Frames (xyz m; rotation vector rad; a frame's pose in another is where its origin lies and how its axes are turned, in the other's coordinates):
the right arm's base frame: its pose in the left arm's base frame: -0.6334 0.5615 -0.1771 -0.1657 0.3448 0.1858
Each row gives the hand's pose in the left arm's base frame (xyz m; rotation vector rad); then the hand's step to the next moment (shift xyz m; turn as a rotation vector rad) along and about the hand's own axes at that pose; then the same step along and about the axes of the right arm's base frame.
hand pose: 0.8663 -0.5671 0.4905 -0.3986 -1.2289 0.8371
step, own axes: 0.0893 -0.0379 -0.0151 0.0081 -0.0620 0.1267
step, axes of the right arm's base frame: 0.0118 0.0251 0.0942 -0.1280 -0.0443 0.0401
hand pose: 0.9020 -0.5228 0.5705 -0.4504 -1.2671 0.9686
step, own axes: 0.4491 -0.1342 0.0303 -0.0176 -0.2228 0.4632
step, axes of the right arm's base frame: -0.0725 0.2222 0.4074 -0.4638 -0.1926 0.1109
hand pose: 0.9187 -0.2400 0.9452 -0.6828 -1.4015 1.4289
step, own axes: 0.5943 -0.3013 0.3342 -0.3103 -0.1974 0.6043
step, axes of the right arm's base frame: -0.5202 0.3743 0.3807 -0.5140 -0.4855 -0.0227
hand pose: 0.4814 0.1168 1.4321 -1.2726 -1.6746 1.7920
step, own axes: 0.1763 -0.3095 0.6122 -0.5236 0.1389 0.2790
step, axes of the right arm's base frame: -0.7002 -0.0292 -0.1029 -0.0158 -0.6056 -0.0659
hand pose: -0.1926 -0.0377 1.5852 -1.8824 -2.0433 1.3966
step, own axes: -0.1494 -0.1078 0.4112 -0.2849 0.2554 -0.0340
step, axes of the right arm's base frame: -0.2721 -0.2598 -0.2479 0.2303 -0.3017 0.0593
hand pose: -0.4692 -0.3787 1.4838 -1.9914 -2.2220 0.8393
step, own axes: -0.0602 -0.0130 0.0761 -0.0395 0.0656 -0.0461
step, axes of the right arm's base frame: -0.0265 -0.0699 -0.0632 0.0662 -0.0384 0.0461
